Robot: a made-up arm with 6 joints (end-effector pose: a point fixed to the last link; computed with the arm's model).
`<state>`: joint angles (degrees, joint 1 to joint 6).
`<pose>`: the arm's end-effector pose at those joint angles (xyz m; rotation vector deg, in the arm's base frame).
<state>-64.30 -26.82 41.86 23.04 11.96 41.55</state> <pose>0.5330 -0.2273 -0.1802 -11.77 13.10 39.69</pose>
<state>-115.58 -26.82 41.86 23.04 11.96 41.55</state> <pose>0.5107 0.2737 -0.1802 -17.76 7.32 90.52</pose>
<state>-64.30 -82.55 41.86 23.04 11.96 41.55</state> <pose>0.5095 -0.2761 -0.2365 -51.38 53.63 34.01</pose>
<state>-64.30 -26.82 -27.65 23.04 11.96 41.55</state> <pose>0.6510 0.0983 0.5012 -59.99 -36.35 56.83</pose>
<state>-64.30 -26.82 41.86 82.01 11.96 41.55</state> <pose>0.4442 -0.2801 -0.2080 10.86 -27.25 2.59</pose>
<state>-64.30 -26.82 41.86 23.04 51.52 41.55</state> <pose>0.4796 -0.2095 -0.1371 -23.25 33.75 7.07</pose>
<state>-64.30 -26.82 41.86 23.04 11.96 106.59</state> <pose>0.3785 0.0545 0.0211 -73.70 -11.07 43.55</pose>
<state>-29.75 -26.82 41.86 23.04 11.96 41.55</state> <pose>0.3101 -0.4894 -0.1802 -7.20 15.68 5.41</pose>
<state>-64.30 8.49 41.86 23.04 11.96 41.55</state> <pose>0.5324 -0.2285 -0.1295 13.38 -12.72 39.87</pose>
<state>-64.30 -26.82 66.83 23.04 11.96 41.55</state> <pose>0.3091 -0.2228 -0.3643 5.81 29.57 31.26</pose>
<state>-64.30 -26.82 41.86 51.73 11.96 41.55</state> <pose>0.4918 -0.2619 -0.1831 -0.70 -6.83 22.00</pose>
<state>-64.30 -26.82 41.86 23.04 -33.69 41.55</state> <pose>0.5990 -0.1917 -0.2115 3.33 -13.23 74.98</pose>
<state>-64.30 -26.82 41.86 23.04 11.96 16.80</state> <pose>0.5205 -0.2765 -0.3226 11.88 21.30 35.96</pose>
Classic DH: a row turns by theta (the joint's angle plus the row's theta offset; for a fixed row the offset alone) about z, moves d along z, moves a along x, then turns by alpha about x. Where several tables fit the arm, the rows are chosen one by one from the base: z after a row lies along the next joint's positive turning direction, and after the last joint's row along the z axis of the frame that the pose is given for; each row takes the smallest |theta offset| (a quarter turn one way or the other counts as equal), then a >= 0, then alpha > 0; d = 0 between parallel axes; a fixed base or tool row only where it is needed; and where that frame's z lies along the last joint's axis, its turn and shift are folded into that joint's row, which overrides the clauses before.
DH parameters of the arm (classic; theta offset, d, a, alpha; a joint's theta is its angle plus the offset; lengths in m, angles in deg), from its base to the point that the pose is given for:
base (fixed): 0 0 0 180
joint 1: 0 0.1571 -0.054 -90
joint 2: 90 0.0112 0.3723 90
joint 3: 0 0.1256 0.0135 -90
joint 4: -90 0.5892 0.0755 90
joint 5: -90 0.1933 0.0964 90
joint 6: 0 0.06 -0.3367 90
tool (fixed): -90 0.1051 0 0

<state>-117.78 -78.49 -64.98 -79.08 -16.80 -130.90</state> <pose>-0.0791 0.5858 0.3662 -40.91 21.58 -4.64</pose>
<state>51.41 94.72 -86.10 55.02 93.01 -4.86</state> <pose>-0.7696 0.5829 -0.1048 58.73 147.92 35.37</pose>
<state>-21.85 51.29 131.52 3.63 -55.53 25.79</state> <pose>0.1271 0.5018 -0.0646 113.02 -83.60 64.69</pose>
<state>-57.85 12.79 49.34 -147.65 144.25 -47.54</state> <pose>0.3289 -0.4331 0.1114 -66.93 -7.16 11.28</pose>
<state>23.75 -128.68 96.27 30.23 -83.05 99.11</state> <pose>-0.1586 0.1019 0.0698 -29.91 53.64 -15.30</pose>
